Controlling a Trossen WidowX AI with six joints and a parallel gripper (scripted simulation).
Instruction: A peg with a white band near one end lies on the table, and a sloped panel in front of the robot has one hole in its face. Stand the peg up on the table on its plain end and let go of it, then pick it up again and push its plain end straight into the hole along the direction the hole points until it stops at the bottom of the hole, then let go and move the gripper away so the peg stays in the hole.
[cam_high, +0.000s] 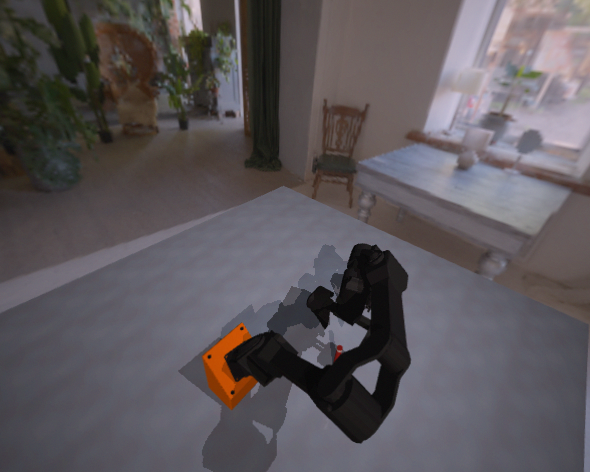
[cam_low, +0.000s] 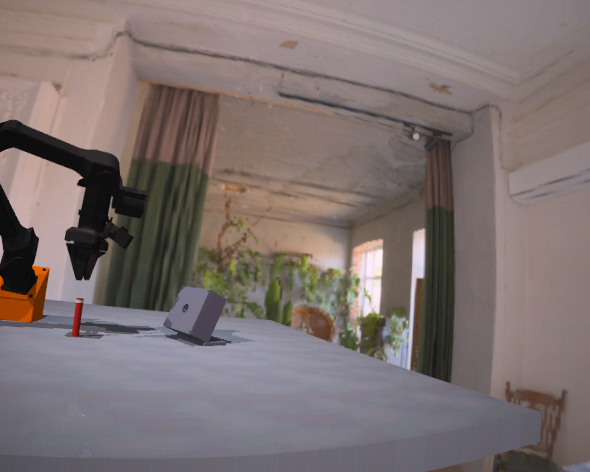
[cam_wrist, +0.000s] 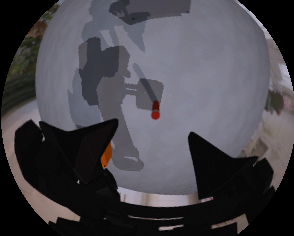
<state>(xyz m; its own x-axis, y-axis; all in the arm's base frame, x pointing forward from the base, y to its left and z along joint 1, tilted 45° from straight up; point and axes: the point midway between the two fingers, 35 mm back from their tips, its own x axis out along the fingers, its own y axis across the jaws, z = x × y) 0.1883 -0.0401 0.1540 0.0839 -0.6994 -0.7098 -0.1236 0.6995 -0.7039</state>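
Now: gripper tip 60 mm above the red peg. The rest, counted from my gripper tip: grey sloped panel (250 mm ahead, 70 mm to the left, 50 mm below).
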